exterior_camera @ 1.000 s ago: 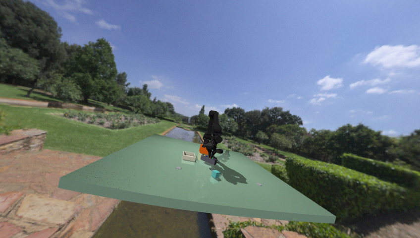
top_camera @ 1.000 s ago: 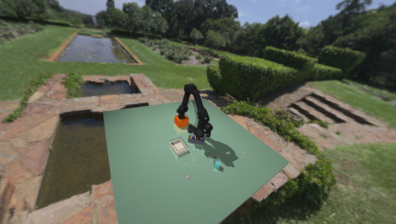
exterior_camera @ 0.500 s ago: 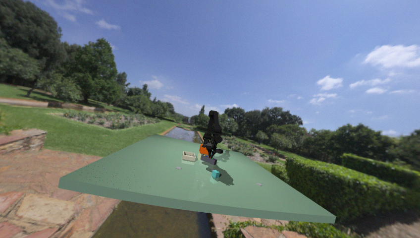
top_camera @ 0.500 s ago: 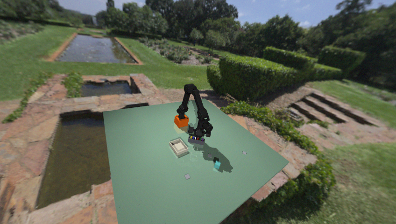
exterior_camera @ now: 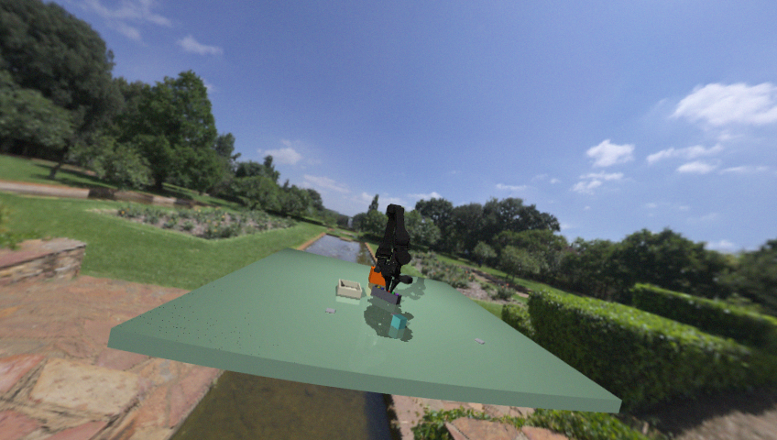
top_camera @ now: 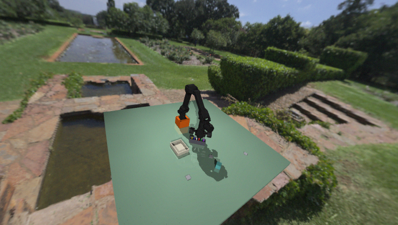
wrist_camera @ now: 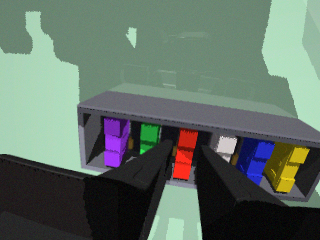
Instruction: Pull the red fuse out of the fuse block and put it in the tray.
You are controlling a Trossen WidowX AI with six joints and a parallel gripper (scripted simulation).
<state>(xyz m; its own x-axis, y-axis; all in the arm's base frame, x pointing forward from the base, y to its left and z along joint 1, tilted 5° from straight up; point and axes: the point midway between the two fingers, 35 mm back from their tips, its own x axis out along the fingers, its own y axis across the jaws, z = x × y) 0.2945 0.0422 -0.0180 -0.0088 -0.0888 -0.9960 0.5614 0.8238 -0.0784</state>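
Now: gripper tip 10 mm above the red fuse. Also, from my gripper tip: blue fuse 20 mm behind, 30 mm to the right, 10 mm below; then white fuse 10 mm behind, 20 mm to the right, 10 mm below; then green fuse 10 mm ahead, 20 mm to the left, 10 mm below.
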